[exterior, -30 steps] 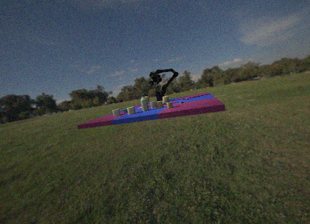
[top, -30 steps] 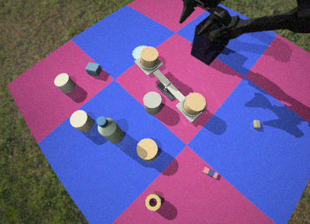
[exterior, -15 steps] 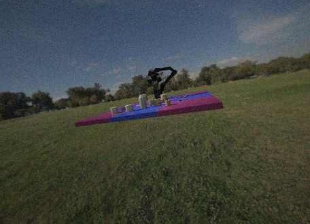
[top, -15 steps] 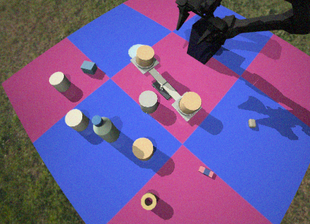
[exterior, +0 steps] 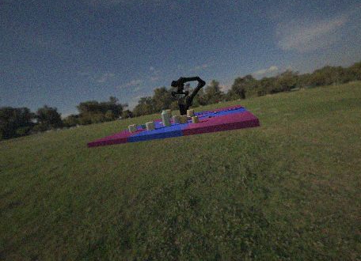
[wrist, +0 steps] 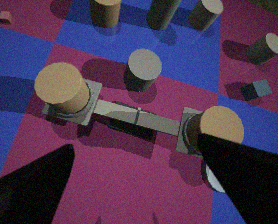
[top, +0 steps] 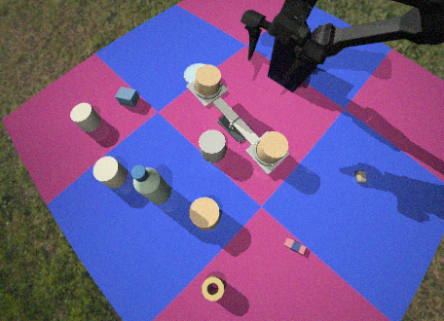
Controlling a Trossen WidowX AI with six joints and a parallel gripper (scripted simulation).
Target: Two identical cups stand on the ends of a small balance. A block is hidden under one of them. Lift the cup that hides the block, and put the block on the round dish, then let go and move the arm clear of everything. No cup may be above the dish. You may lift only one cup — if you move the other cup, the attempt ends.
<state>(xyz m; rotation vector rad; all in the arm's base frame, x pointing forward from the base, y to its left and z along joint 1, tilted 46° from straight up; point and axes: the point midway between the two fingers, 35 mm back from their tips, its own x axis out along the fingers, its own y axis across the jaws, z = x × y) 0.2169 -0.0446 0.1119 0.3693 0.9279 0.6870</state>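
Right now the grey block is 60 mm ahead of my gripper tip, 110 mm to the left of it and 180 mm below it. From my gripper tip the other things lie so: balance (70 mm ahead, 20 mm to the right, 180 mm below); grey cylinder (180 mm ahead, 20 mm to the right, 180 mm below); balance beam (70 mm ahead, 20 mm to the right, 190 mm below).
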